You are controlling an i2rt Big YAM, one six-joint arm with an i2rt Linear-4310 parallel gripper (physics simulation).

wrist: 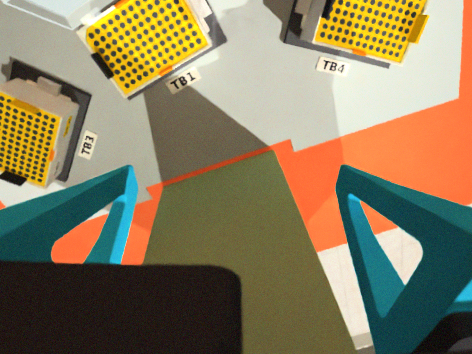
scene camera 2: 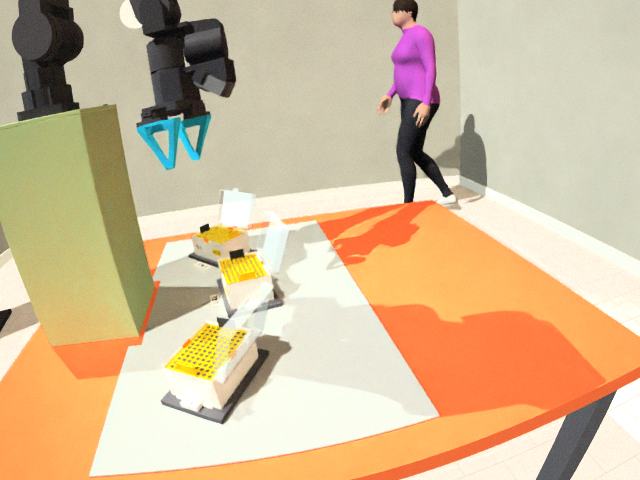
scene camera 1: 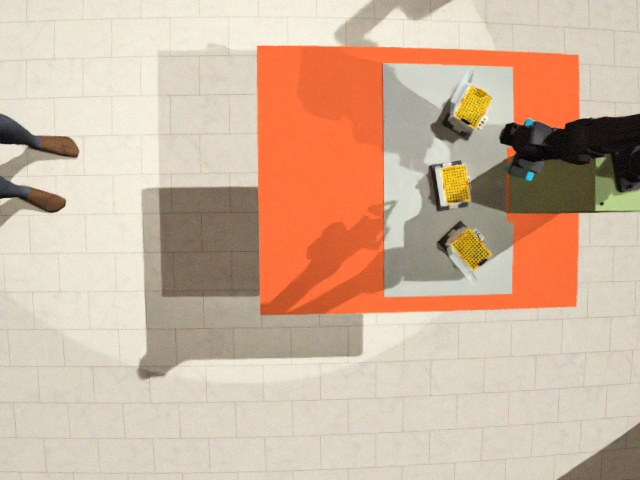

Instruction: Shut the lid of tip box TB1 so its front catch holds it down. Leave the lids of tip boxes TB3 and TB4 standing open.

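Frame: origin at the arm's base, x ahead, y left, z up, level; millimetres.
Seen in the pictures: gripper, between the fingertips: point(wrist: 236, 176) point(scene camera 2: 184, 164) point(scene camera 1: 512, 151); arm's base, origin of its link: point(scene camera 2: 51, 115) point(scene camera 1: 629, 165).
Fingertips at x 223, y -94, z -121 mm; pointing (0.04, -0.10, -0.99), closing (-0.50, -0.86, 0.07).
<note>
Pixels of each thing's top centre, then the offset from my fingertips to it. Level surfaces: height alone.
- Tip box TB1, centre of its top: point(wrist: 141, 39) point(scene camera 2: 241, 260) point(scene camera 1: 457, 184) dx +79, dy +52, dz -214 mm
- Tip box TB3, centre of its top: point(wrist: 14, 148) point(scene camera 2: 217, 228) point(scene camera 1: 473, 249) dx +67, dy +268, dz -214 mm
- Tip box TB4, centre of its top: point(wrist: 379, 16) point(scene camera 2: 206, 340) point(scene camera 1: 475, 105) dx -28, dy -179, dz -214 mm
- grey mat, height of its surface: dz -288 mm
- orange table, height of its surface: dz -291 mm
Tip box TB1 point(scene camera 1: 455, 184) point(scene camera 2: 245, 289) point(wrist: 150, 45) is the middle box, white with a yellow rack. Its clear lid point(scene camera 2: 275, 242) point(wrist: 45, 10) stands open on the side away from the pedestal. Tip box TB3 point(scene camera 1: 470, 249) point(scene camera 2: 222, 246) point(wrist: 25, 135) is at the left in the wrist view; its lid point(scene camera 2: 237, 209) stands open. Tip box TB4 point(scene camera 1: 473, 107) point(scene camera 2: 209, 356) point(wrist: 370, 27) is at the right there; its lid point(scene camera 2: 258, 312) stands open. My gripper point(scene camera 1: 519, 147) point(scene camera 2: 182, 162) point(wrist: 236, 176) is open and empty, high above the pedestal-side edge of the mat, touching no box.
The green pedestal point(scene camera 1: 550, 193) point(scene camera 2: 62, 227) point(wrist: 230, 235) carries the arm and rises beside the grey mat point(scene camera 1: 408, 279) point(scene camera 2: 330, 403). The mat lies on the orange table point(scene camera 1: 320, 180) point(scene camera 2: 491, 279). A person point(scene camera 2: 416, 67) stands beyond the table.
</note>
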